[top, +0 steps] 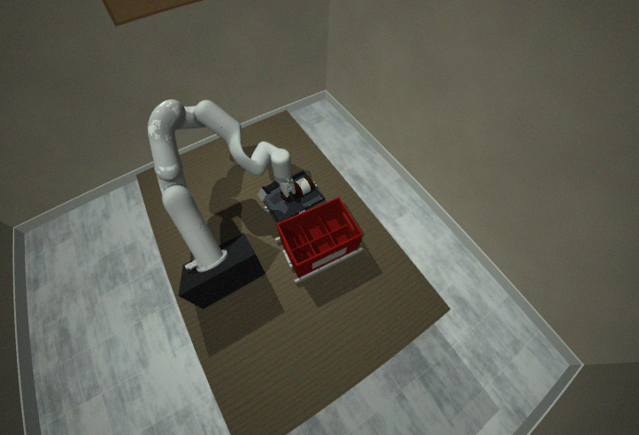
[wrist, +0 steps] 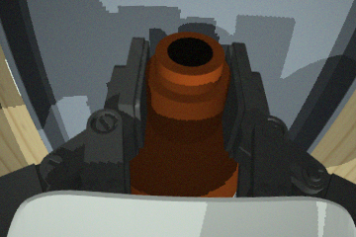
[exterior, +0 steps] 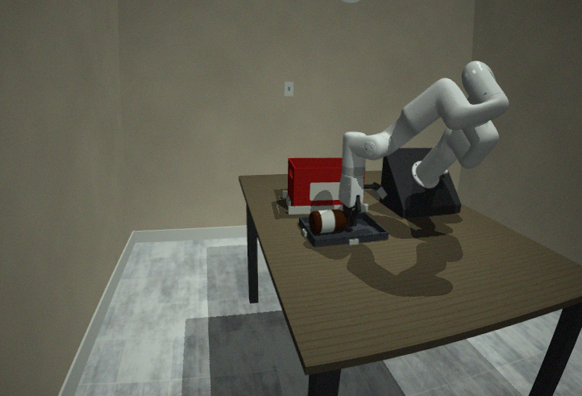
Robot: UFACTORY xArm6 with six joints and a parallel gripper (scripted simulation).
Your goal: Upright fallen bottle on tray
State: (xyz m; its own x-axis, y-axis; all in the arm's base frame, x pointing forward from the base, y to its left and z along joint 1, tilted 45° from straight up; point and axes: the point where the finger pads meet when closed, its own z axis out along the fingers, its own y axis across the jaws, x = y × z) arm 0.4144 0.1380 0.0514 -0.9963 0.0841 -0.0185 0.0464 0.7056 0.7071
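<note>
My hand is 30 mm short of the dark grey tray and 30 mm above it. The rest, counted from my hand: brown bottle 50 mm ahead; red crate 270 mm to the right, 40 mm above, 20 mm behind.
</note>
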